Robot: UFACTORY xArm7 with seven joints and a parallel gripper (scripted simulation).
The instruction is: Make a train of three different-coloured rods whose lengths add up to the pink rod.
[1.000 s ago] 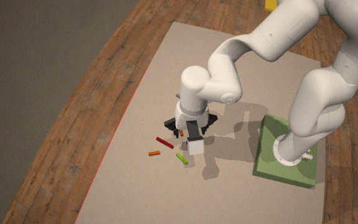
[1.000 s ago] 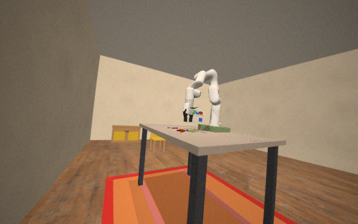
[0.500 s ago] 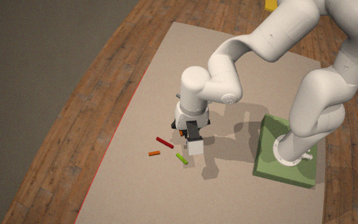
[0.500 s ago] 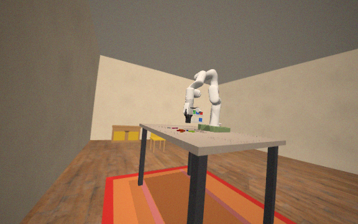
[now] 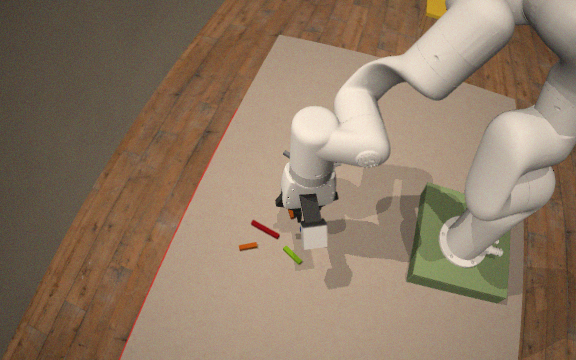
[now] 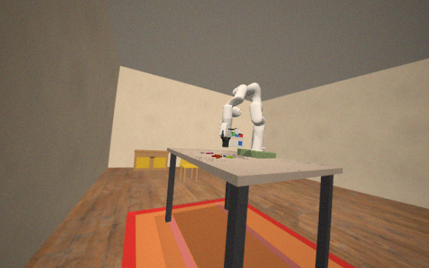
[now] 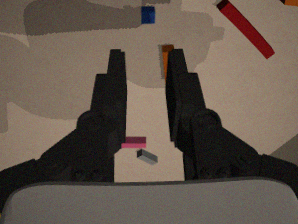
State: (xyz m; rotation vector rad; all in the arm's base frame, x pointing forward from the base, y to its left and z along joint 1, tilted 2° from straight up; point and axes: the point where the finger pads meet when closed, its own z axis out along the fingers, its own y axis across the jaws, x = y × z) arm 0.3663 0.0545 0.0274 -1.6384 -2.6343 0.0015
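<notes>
Now: hand 80 mm above the blue rod. The rest, counted from my hand: lime rod: 80 mm below, 70 mm to the left; then pink rod: 170 mm to the right, 80 mm below, 40 mm ahead; then red rod: 80 mm below, 80 mm ahead, 30 mm to the left.
</notes>
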